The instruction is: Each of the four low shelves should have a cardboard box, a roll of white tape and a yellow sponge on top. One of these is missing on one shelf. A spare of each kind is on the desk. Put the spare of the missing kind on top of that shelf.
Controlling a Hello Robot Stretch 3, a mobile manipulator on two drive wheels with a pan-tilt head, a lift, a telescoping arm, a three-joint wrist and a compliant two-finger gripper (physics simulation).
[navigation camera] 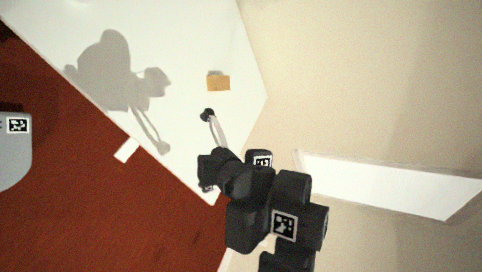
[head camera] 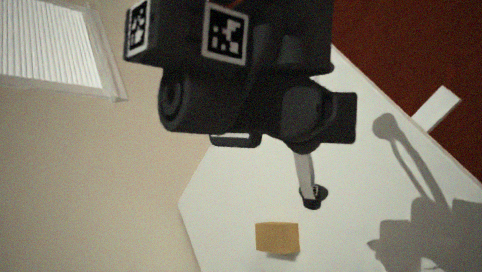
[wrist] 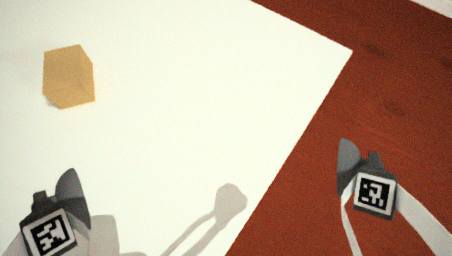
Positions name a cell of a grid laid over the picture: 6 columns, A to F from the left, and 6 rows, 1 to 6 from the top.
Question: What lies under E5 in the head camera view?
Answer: A white desk.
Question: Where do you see a white desk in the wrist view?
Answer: C3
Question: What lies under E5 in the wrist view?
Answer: My gripper.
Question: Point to a window with white blinds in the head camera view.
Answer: At A2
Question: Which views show my gripper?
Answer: The navigation camera view, the head camera view and the wrist view: all of them.
